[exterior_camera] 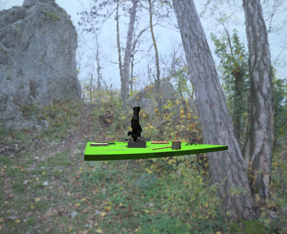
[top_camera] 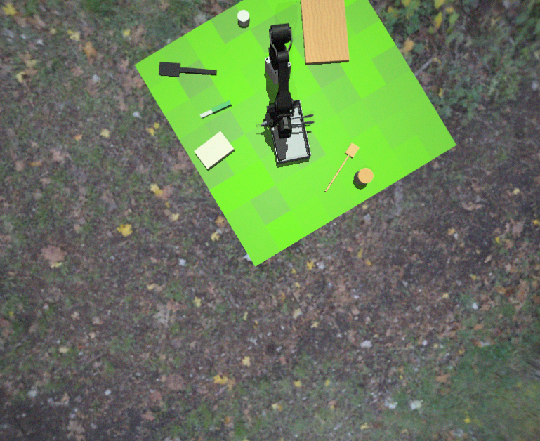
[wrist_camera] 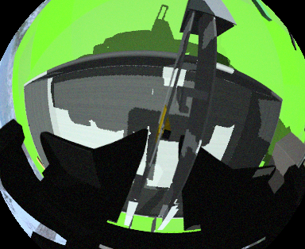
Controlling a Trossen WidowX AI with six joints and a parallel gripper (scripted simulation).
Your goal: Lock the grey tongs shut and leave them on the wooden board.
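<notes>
Right now the roasting tin is 5 cm ahead of my gripper tip and 2 cm to the left of it. The rest, counted from my gripper tip: wooden board (40 cm behind, 44 cm to the left, 2 cm below); then cream block (3 cm behind, 39 cm to the right, 2 cm below); then black spatula (51 cm behind, 36 cm to the right, 3 cm below).
</notes>
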